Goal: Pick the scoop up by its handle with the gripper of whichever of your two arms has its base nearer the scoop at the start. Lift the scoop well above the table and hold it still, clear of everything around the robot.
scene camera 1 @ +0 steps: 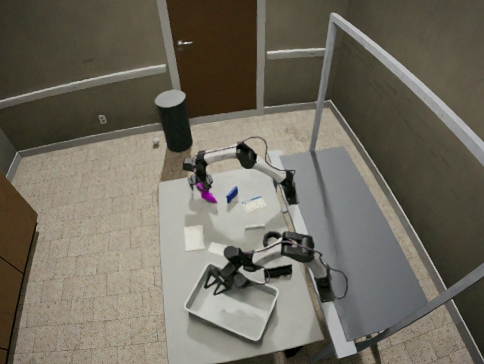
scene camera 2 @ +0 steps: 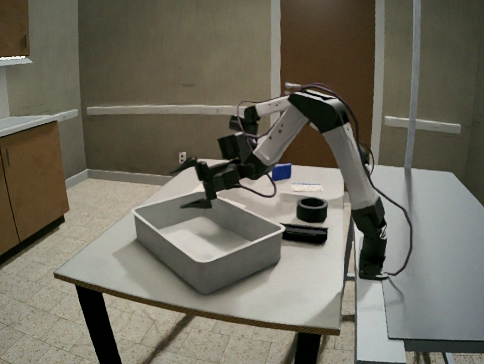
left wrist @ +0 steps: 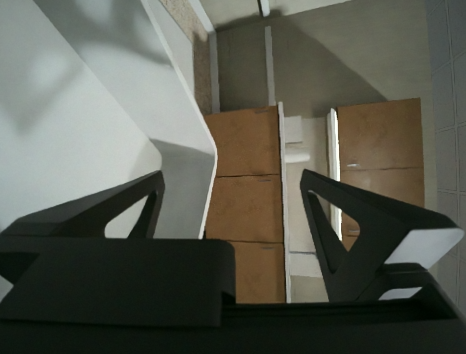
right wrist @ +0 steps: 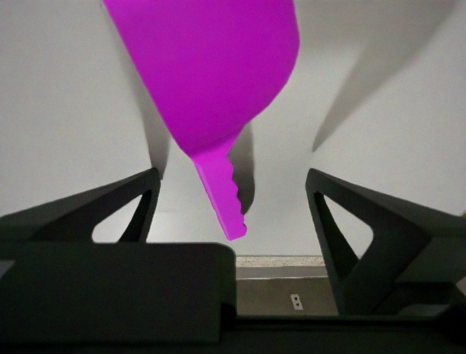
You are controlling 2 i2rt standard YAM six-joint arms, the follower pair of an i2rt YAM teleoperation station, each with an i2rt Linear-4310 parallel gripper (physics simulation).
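Places are measured from the left arm's base along level axes (x left, y back, z up), in metres.
Pixels of known places: left gripper, fingertip midpoint: [scene camera 1: 209, 291] [scene camera 2: 174, 190] [left wrist: 232, 177]; right gripper, fingertip midpoint: [scene camera 1: 200, 188] [right wrist: 232, 176]; left arm's base, link origin: [scene camera 1: 322, 282] [scene camera 2: 372, 258]; right arm's base, link origin: [scene camera 1: 289, 191].
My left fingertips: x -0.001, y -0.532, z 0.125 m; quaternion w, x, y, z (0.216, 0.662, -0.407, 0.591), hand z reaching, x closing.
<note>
For each thing: its middle in the pictures, then the offset to it from my left fingertips. Level surfaces: height alone.
- magenta scoop, body centre: [right wrist: 229, 88] [scene camera 1: 203, 193] dy +0.008, dx -0.647, dz -0.122 m
- grey tray, body centre: [scene camera 2: 202, 234] [scene camera 1: 232, 302] dy +0.089, dx +0.029, dz -0.101 m
- blue block, body centre: [scene camera 2: 281, 172] [scene camera 1: 232, 194] dy +0.171, dx -0.605, dz -0.115 m
- white pill-like box, body centre: [scene camera 2: 306, 187] [scene camera 1: 254, 204] dy +0.287, dx -0.534, dz -0.145 m
- white sheet, body centre: [scene camera 1: 194, 237] dy -0.066, dx -0.366, dz -0.143 m
- black ring, body centre: [scene camera 2: 312, 209] [scene camera 1: 272, 241] dy +0.339, dx -0.267, dz -0.121 m
- black bar-shaped object, body centre: [scene camera 2: 302, 234] [scene camera 1: 278, 271] dy +0.334, dx -0.100, dz -0.129 m
- table, surface height: dz -0.146 m
A magenta scoop [scene camera 1: 208, 197] [right wrist: 210, 65] lies on the table below the right gripper. In the right wrist view its notched handle shows between the two open fingers and its wide bowl is at the top. My right gripper [right wrist: 232, 176] [scene camera 1: 200, 185] is open and points down over the handle end; neither finger appears to touch it. My left gripper [scene camera 1: 212, 287] [scene camera 2: 187, 186] [left wrist: 232, 177] is open and empty, over the upper left part of the grey tray. The scoop does not show in scene camera 2.
The grey tray [scene camera 1: 225, 328] [scene camera 2: 240, 273] stands near the left arm. A blue block [scene camera 1: 232, 194] [scene camera 2: 281, 171] stands beside the scoop. A white pill-like box [scene camera 1: 254, 204], a white sheet [scene camera 1: 194, 238], a black ring [scene camera 2: 312, 218] and a black bar-shaped object [scene camera 2: 305, 233] are also on the table [scene camera 1: 175, 285].
</note>
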